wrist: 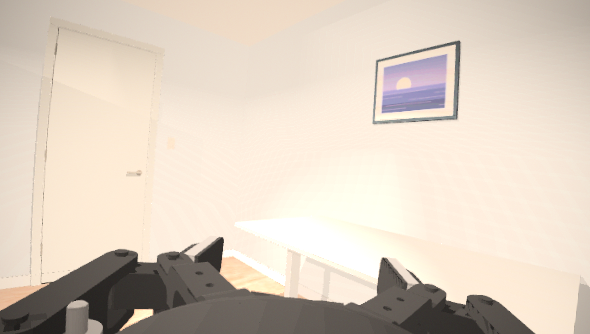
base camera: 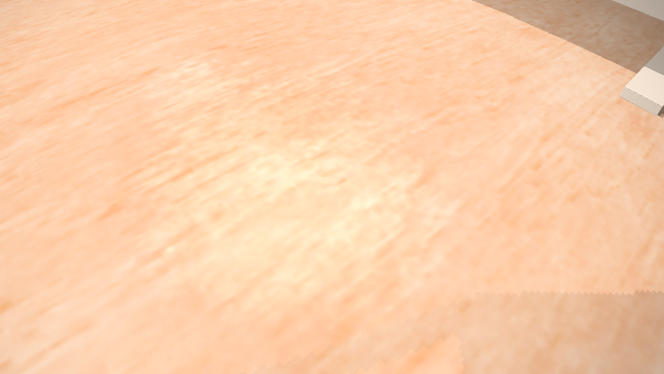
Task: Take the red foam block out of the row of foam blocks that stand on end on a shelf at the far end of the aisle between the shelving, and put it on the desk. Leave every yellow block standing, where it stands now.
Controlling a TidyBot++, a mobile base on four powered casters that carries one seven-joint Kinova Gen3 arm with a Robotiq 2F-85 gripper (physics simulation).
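Frame: origin at the arm's base, x ahead, y left, z up, level; millimetres.
Seen in the pictures: gripper, between the fingertips: [wrist: 299, 265].
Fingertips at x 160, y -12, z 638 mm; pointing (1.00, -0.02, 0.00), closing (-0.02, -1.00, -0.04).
A point is followed by its place in that frame.
My gripper [wrist: 299, 265] {x 160, y -12, z 638 mm} is open and empty, with its two fingers wide apart at the bottom of the wrist view. A white table that looks like the desk [wrist: 350, 245] {x 1400, y -268, z 323 mm} stands beyond the fingers, along the wall, and runs to the lower right of the wrist view. Its top is very bright, and the gripper hides part of its lower side. The red foam block, the yellow blocks and the shelf do not show in either view.
A closed door [wrist: 100, 150] {x 2269, y 1721, z 701 mm} with a handle is at the left of the wrist view. A framed sunset picture [wrist: 415, 85] {x 1736, y -657, z 1241 mm} hangs on the wall. The base view shows wooden floor [base camera: 300, 175] {x 475, y 43, z -397 mm} and the corner of a pale, flat-edged object [base camera: 645, 87] at its right edge.
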